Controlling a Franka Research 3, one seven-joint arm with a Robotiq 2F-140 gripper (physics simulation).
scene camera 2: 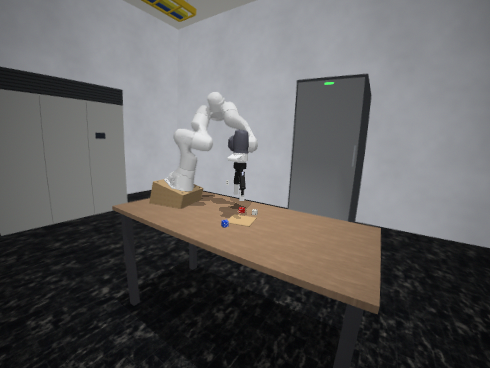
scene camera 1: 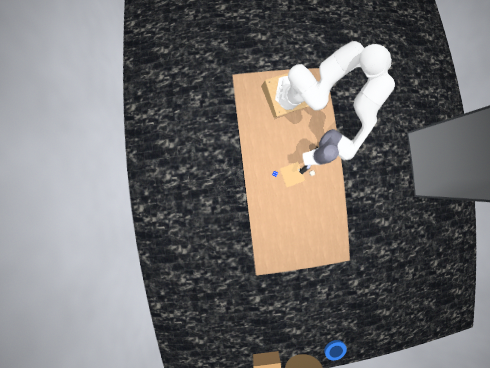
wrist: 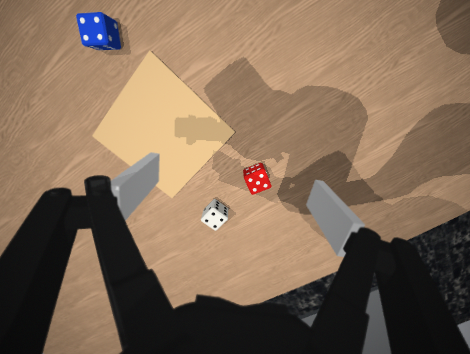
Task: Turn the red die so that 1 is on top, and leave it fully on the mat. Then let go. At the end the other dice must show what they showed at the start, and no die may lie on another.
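Observation:
The red die [scene camera 2: 242,210] [wrist: 257,178] lies on the table off the mat, near one corner, with 5 on top and 6 on a side; it is hidden in scene camera 1. The light tan mat [scene camera 1: 292,176] [scene camera 2: 242,220] [wrist: 145,100] lies flat. The white die [scene camera 1: 312,173] [scene camera 2: 254,212] [wrist: 215,215] shows 4 on top, close beside the red one. The blue die [scene camera 1: 275,174] [scene camera 2: 225,223] [wrist: 93,31] shows 4 on top, across the mat. My gripper [scene camera 1: 303,170] [scene camera 2: 239,196] [wrist: 236,180] is open and empty, above the table, with red and white dice between its fingers in the wrist view.
The wooden table [scene camera 1: 300,230] [scene camera 2: 310,250] [wrist: 240,255] has an edge beyond the white die, at the lower right of the wrist view. The arm's wooden base block [scene camera 1: 270,102] [scene camera 2: 167,196] stands at one end. Arm shadows fall around the red die and partly over the mat.

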